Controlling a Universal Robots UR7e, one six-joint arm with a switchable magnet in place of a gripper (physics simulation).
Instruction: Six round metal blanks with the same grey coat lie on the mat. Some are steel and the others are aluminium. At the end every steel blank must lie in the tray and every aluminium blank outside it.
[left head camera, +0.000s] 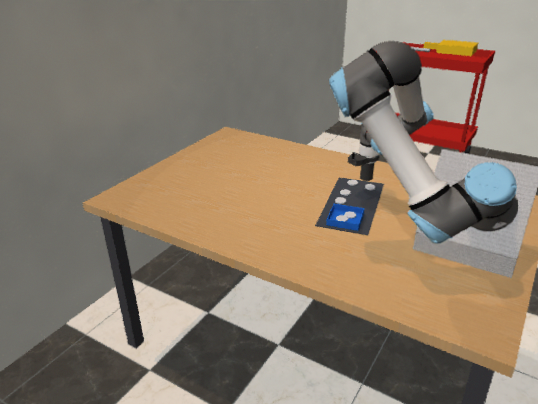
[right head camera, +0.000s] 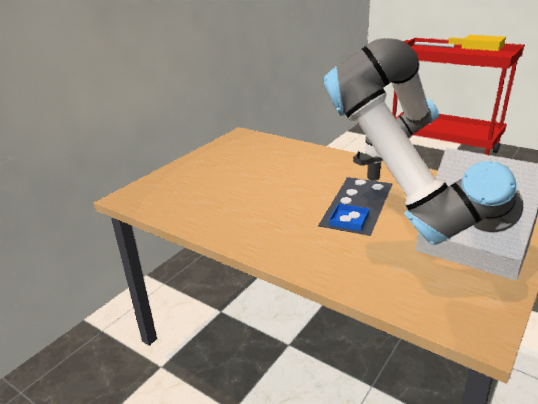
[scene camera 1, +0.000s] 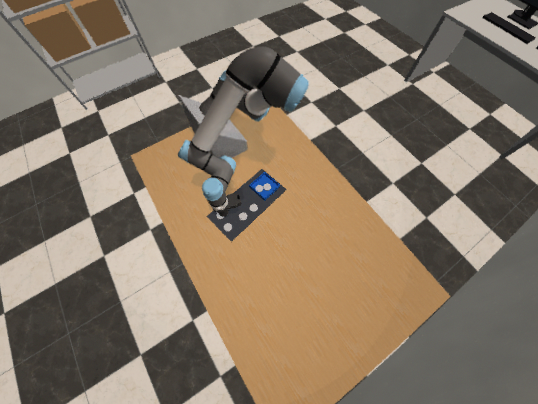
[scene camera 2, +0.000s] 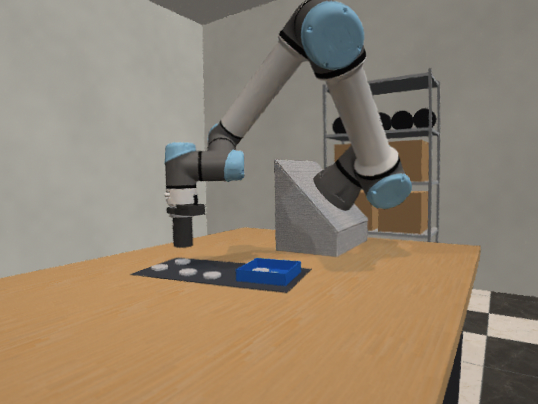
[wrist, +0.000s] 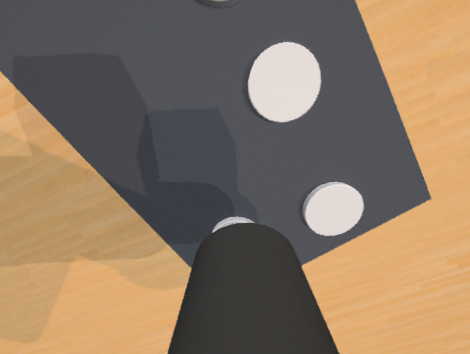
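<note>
My magnet (left head camera: 366, 178) (right head camera: 373, 177) (scene camera 2: 183, 245) points down and hangs a little above one round blank (left head camera: 370, 187) (scene camera 2: 182, 261) (wrist: 233, 220) on the dark mat (left head camera: 362, 201) (scene camera 2: 227, 270). A gap shows between them, and the magnet bears nothing. In the wrist view it hides most of this blank. Another blank (scene camera 1: 228, 227) (scene camera 2: 159, 267) (wrist: 333, 209) lies at the same end of the mat. Two more blanks, one (scene camera 1: 243, 216) (scene camera 2: 188, 272) (wrist: 284, 82) and another (scene camera 1: 254, 207) (scene camera 2: 212, 275), lie between there and the blue tray (left head camera: 345, 227) (scene camera 2: 270, 277). Two blanks (scene camera 1: 259, 188) (scene camera 1: 267, 187) lie in the tray.
The mat lies on the wooden table (left head camera: 225, 200) (scene camera 2: 200, 340). The grey sloped robot base (left head camera: 465, 255) (scene camera 2: 305, 225) stands beyond the tray. A red cart (left head camera: 452, 61) stands behind the table. The tray's low walls stand up from the mat. The arm's shadow falls over part of the mat.
</note>
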